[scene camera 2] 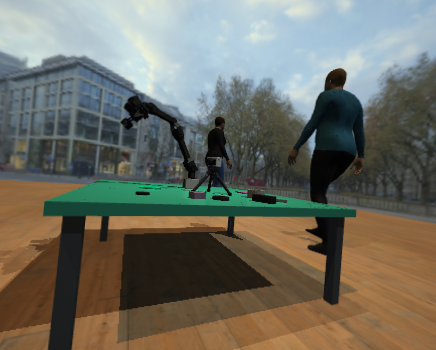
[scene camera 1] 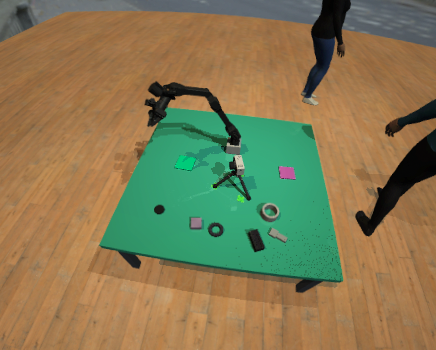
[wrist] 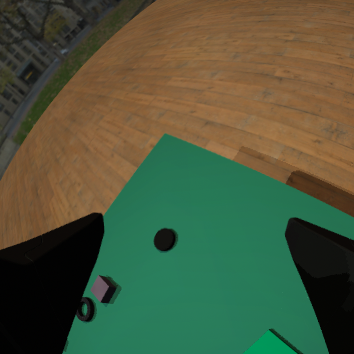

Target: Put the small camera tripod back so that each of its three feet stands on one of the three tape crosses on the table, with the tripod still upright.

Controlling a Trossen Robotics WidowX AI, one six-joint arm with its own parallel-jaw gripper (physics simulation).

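Where they show: gripper, fingertip midpoint: (scene camera 2: 129, 121) (scene camera 1: 149, 126) (wrist: 199, 226); arm's base at its link origin: (scene camera 2: 191, 178) (scene camera 1: 234, 142).
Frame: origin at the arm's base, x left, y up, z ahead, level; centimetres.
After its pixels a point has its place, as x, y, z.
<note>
The small tripod (scene camera 1: 243, 185) @[9.9, 0.7, 37.7] (scene camera 2: 211, 176) @[5.5, 3.2, 29.9] stands upright on the green table (scene camera 1: 135, 220) @[-47.8, -7.5, 68.9] (scene camera 2: 150, 207) @[-34.6, -8.7, 86.4], with a pale camera (scene camera 1: 239, 165) @[5.6, 15.7, 35.9] (scene camera 2: 214, 161) @[4.2, 12.6, 36.6] on top. Its left foot is at a yellow-green tape cross (scene camera 1: 213, 186) @[-8.3, -6.1, 37.0]. Its front right foot (scene camera 1: 248, 198) @[14.3, -6.0, 41.8] stands on bare table, a little right of another cross (scene camera 1: 240, 199) @[9.6, -7.5, 42.5]. A bit of the third cross (scene camera 1: 242, 176) @[7.9, 4.9, 35.3] shows behind the tripod; I cannot tell how the third foot sits on it. My gripper (scene camera 1: 150, 113) (wrist: 199, 226) @[-46.1, 29.8, 30.3] is open and empty, high above the table's back left corner, far from the tripod.
A green square (scene camera 1: 185, 163) @[-30.9, -6.5, 21.3] lies left of the tripod, a magenta square (scene camera 1: 287, 173) @[39.2, -6.5, 15.9] right. In front are a black disc (scene camera 1: 159, 209) @[-36.2, -6.5, 59.6], pink block (scene camera 1: 196, 223) @[-12.6, -4.7, 64.9], black ring (scene camera 1: 215, 229) @[-3.7, -6.2, 64.8], grey ring (scene camera 1: 264, 218) @[24.7, -5.8, 54.0], black block (scene camera 1: 256, 240) @[20.8, -4.1, 68.9] and grey piece (scene camera 1: 277, 235) @[32.4, -6.0, 63.2]. Two people stand beyond the table.
</note>
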